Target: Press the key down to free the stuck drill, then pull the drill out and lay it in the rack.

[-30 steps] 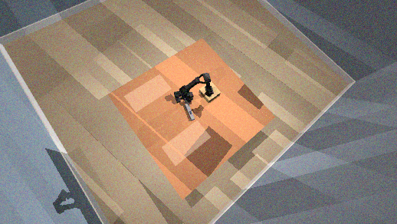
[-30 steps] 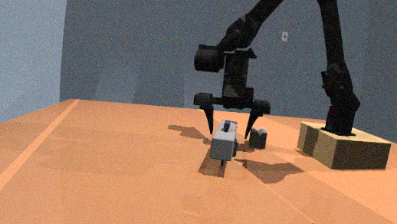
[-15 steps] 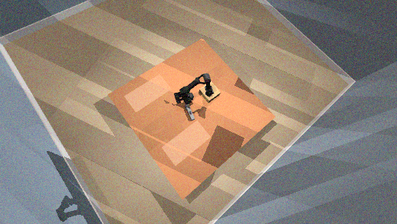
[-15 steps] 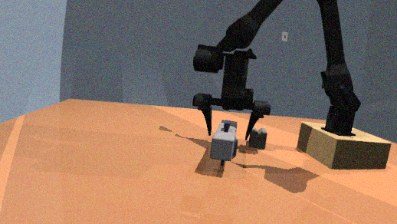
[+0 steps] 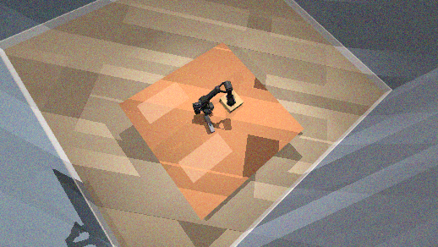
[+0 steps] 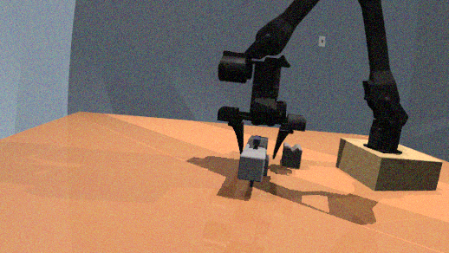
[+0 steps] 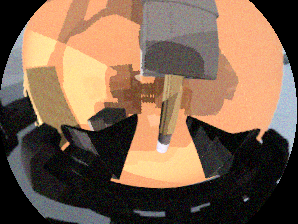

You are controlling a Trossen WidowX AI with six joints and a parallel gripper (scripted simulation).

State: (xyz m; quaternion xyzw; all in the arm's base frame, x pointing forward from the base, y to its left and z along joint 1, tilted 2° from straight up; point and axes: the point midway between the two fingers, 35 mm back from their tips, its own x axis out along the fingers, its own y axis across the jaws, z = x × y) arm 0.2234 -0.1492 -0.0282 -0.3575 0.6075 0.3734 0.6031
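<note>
The tan drill lies 30 mm to the left of my gripper tip, 30 mm above it and 20 mm ahead of it. The rest, counted from my gripper tip: grey notched rack 80 mm behind, 10 mm to the left, 10 mm above; dark blue key 140 mm to the left, 70 mm ahead, 40 mm above.
</note>
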